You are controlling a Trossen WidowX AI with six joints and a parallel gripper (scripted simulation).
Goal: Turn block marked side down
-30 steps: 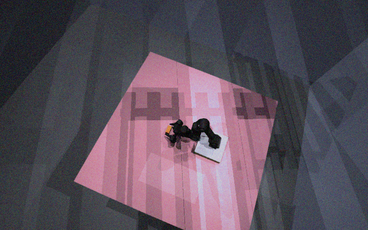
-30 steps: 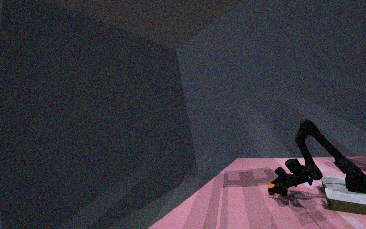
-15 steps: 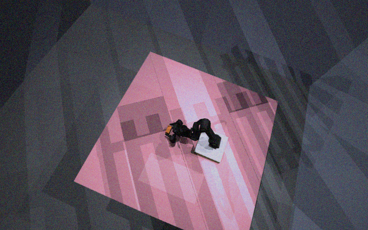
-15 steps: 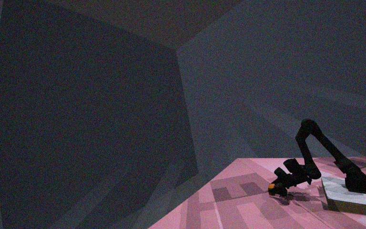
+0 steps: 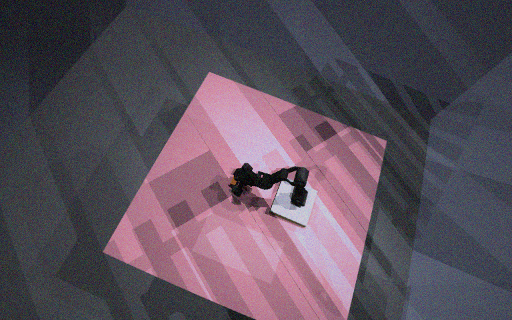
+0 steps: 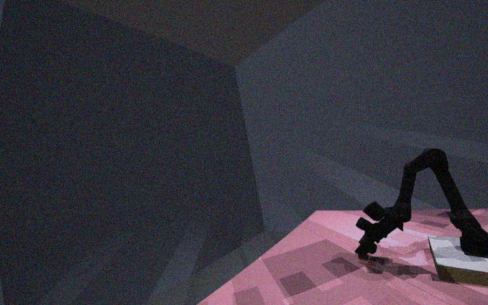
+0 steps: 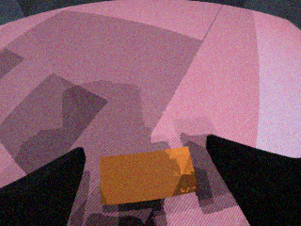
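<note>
Now: gripper tip 3 cm past the block and 2 cm above it.
</note>
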